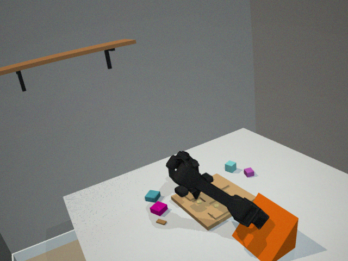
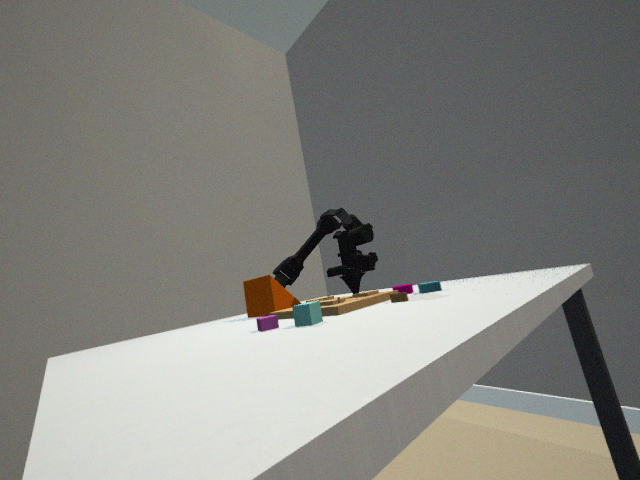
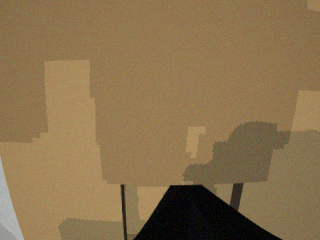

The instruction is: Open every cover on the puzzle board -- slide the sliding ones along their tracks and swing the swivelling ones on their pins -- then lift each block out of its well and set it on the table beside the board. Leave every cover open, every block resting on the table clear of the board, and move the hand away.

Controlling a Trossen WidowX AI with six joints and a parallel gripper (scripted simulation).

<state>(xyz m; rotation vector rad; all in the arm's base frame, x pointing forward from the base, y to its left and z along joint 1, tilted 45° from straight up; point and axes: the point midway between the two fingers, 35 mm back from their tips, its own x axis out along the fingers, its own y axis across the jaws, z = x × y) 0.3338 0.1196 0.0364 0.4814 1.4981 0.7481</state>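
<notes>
Right now the tan puzzle board is 80 mm to the right of my gripper tip, 40 mm behind it and 10 mm below it. The rest, counted from my gripper tip: flat brown piece 200 mm to the left, 30 mm behind, 20 mm below; teal block 170 mm to the left, 160 mm ahead, 10 mm below; magenta block 180 mm to the left, 50 mm ahead, 10 mm below.
</notes>
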